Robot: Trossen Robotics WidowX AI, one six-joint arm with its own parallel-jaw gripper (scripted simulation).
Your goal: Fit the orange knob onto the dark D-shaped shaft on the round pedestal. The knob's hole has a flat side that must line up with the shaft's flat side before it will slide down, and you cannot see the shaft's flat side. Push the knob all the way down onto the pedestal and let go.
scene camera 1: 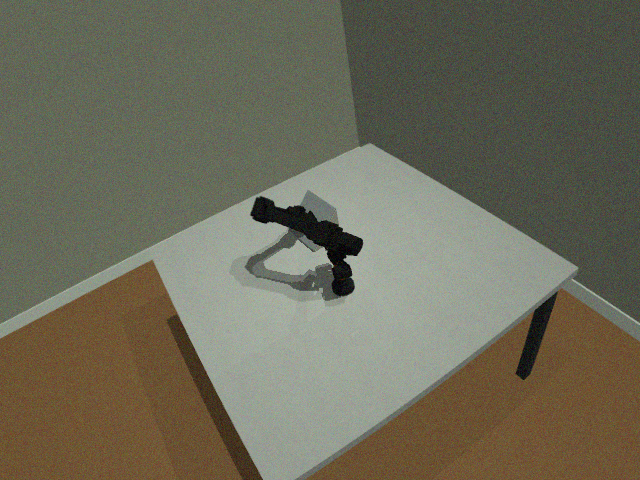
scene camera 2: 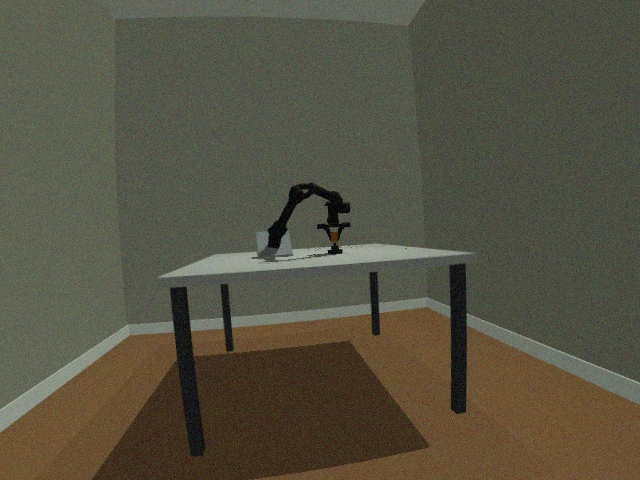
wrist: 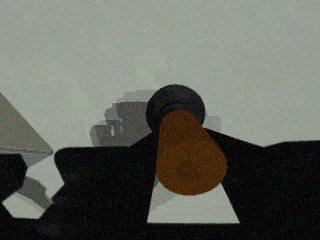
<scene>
My gripper [wrist: 180, 133] holds an orange knob [wrist: 189, 162]. I also see a dark round pedestal [wrist: 169, 98].
</scene>
